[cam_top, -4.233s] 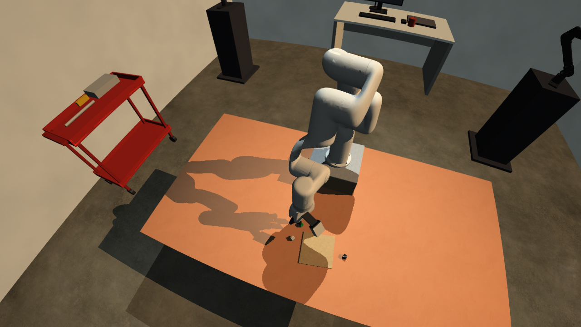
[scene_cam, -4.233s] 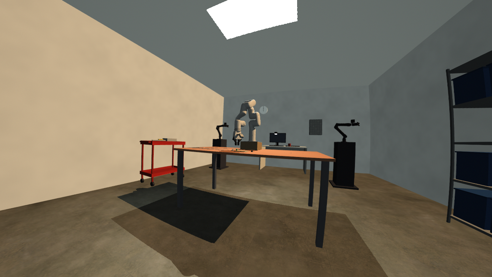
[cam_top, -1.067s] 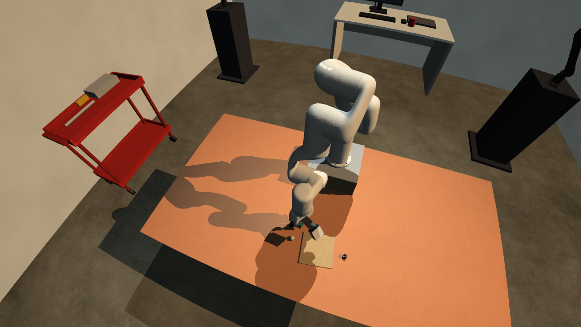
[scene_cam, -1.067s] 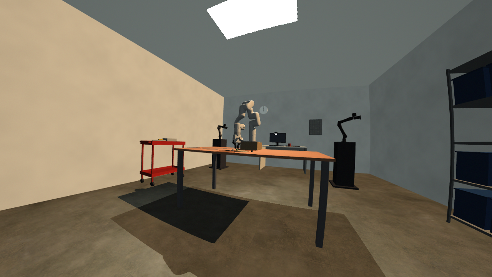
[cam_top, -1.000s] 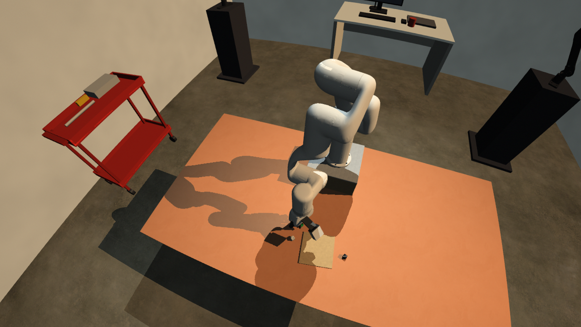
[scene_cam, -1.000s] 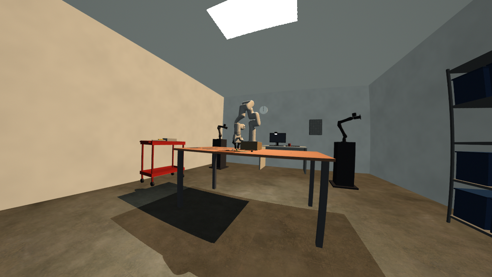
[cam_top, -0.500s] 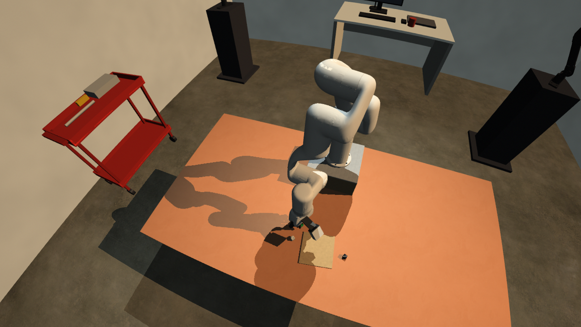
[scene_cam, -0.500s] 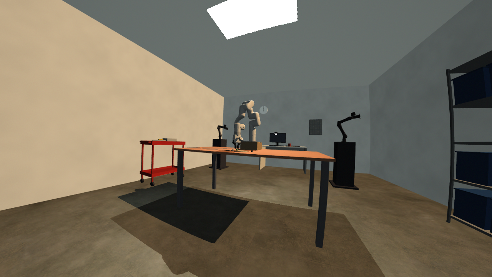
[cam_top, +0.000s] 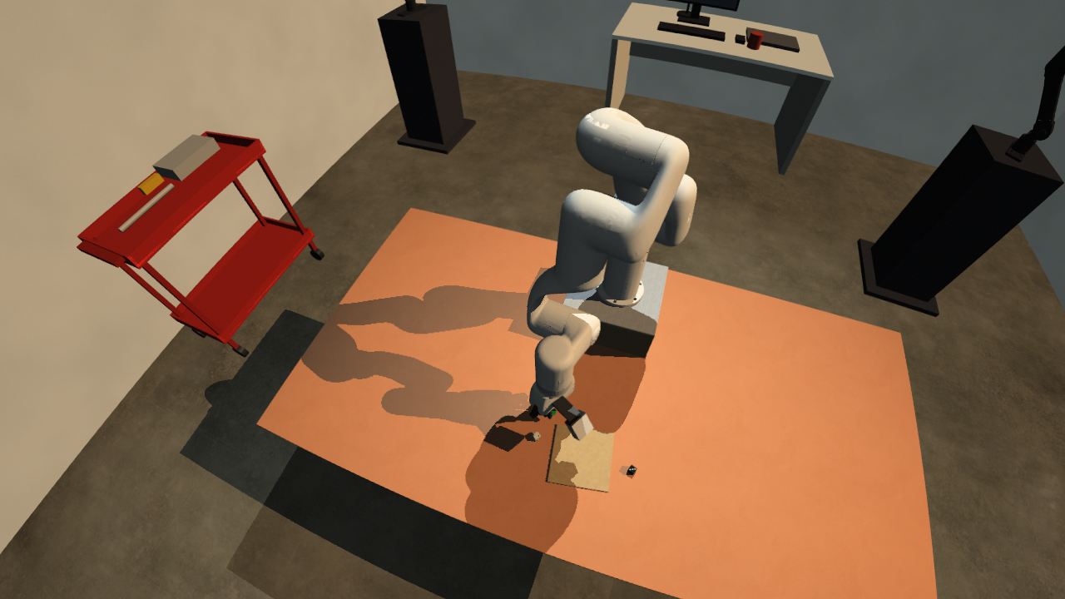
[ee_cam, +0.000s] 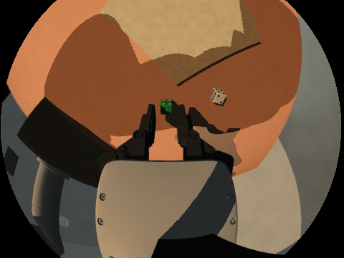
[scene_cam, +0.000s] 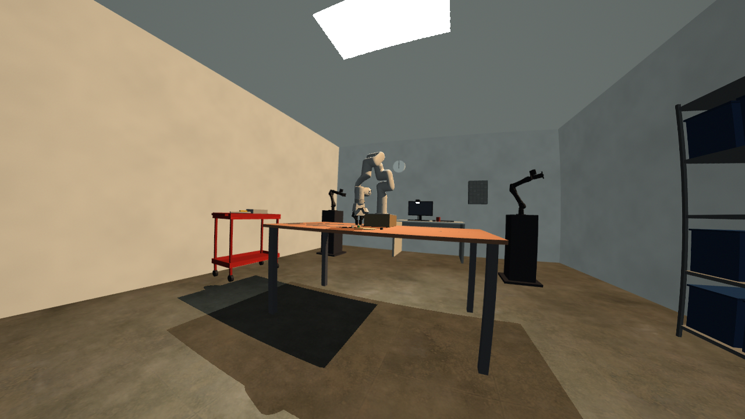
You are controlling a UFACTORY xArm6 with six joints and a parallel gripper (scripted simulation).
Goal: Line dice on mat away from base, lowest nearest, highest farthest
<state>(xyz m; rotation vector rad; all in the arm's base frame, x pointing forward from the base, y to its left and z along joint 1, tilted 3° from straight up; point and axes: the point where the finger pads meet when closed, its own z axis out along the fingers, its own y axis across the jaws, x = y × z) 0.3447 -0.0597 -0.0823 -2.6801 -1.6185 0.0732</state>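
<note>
The green die is 30 mm below my hand. Round my hand: black die (70 mm ahead, 220 mm to the left, 30 mm below); then white die (70 mm ahead, 10 mm to the right, 30 mm below); then tan mat (80 mm ahead, 110 mm to the left, 40 mm below).
</note>
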